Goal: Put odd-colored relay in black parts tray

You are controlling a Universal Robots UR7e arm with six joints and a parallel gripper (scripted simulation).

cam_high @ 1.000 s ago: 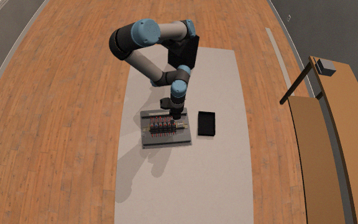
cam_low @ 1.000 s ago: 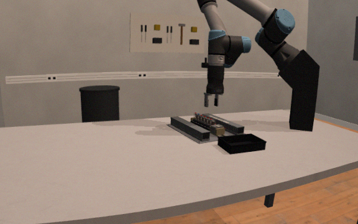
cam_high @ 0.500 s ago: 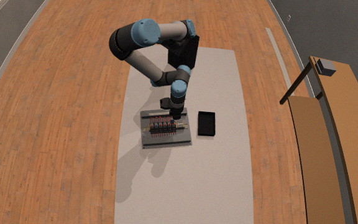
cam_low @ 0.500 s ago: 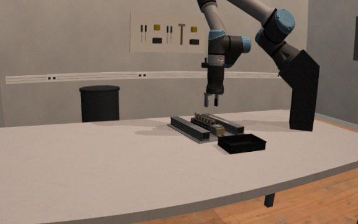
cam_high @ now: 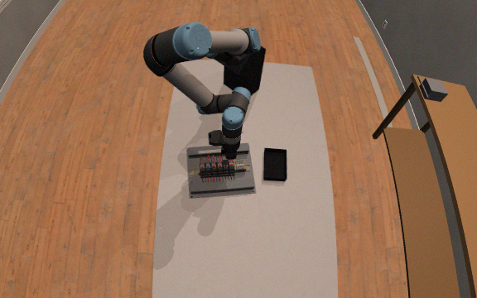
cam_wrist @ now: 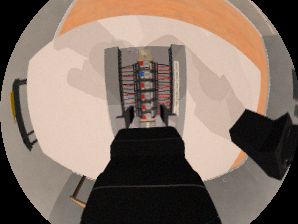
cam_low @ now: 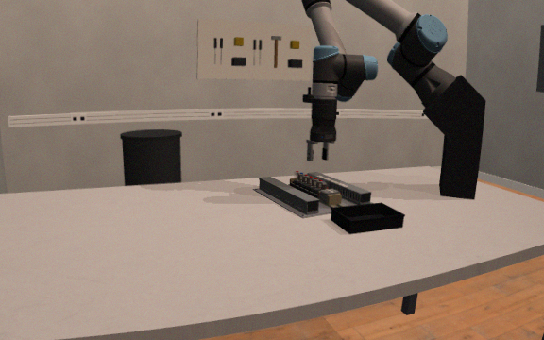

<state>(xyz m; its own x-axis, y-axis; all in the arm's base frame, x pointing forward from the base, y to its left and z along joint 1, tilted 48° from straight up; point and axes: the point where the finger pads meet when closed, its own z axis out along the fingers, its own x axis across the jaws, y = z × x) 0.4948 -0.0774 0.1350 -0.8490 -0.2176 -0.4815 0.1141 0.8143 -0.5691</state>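
The red-button relay is 20 mm behind my hand, 100 mm to the right of it and 90 mm below it. The rest, counted from my hand: grey relay panel (20 mm to the right, 120 mm below); black parts tray (40 mm ahead, 250 mm to the left, 130 mm below).
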